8 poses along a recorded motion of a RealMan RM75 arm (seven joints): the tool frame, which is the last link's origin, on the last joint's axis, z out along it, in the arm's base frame.
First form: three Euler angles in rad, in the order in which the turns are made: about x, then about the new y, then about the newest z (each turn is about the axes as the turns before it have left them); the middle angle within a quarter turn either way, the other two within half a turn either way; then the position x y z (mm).
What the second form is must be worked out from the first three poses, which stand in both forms.
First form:
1: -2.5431, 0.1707, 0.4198, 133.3, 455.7, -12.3
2: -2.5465, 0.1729, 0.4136, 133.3, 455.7, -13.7
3: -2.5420, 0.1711, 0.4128, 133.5, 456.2, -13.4
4: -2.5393, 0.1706, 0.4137, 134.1, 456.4, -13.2
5: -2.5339, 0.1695, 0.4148, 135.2, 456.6, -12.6
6: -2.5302, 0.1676, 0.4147, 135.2, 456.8, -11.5
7: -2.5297, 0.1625, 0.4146, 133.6, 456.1, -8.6
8: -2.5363, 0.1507, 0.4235, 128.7, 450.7, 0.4
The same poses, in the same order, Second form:
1: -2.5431, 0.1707, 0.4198, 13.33, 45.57, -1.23
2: -2.5465, 0.1729, 0.4136, 13.33, 45.57, -1.37
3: -2.5420, 0.1711, 0.4128, 13.35, 45.62, -1.34
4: -2.5393, 0.1706, 0.4137, 13.41, 45.64, -1.32
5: -2.5339, 0.1695, 0.4148, 13.52, 45.66, -1.26
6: -2.5302, 0.1676, 0.4147, 13.52, 45.68, -1.15
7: -2.5297, 0.1625, 0.4146, 13.36, 45.61, -0.86
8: -2.5363, 0.1507, 0.4235, 12.87, 45.07, 0.04
